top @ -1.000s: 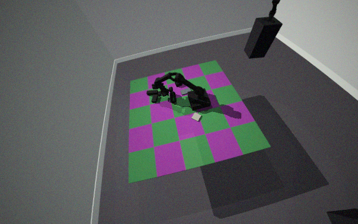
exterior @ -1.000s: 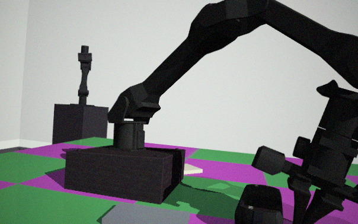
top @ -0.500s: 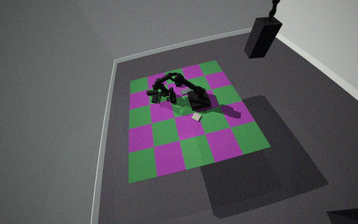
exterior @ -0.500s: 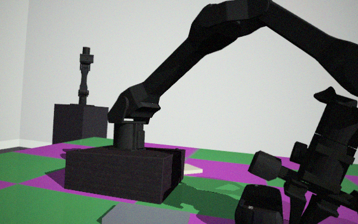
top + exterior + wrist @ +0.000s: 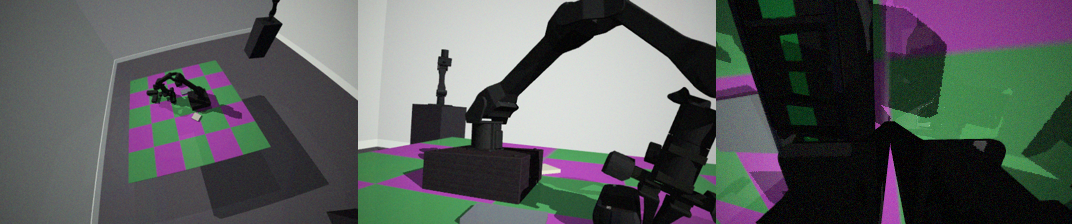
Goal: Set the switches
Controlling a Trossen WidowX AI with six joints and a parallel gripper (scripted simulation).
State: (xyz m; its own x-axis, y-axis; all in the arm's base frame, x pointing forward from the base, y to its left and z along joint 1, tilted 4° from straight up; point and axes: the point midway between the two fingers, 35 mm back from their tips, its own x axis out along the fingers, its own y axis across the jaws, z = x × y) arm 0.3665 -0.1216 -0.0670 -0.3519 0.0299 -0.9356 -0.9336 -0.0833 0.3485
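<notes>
Now: gripper tip 200 mm past the flat grey plate and 40 mm to the left of it. Round my gripper tip: cream tile 320 mm to the left, 290 mm behind.
</notes>
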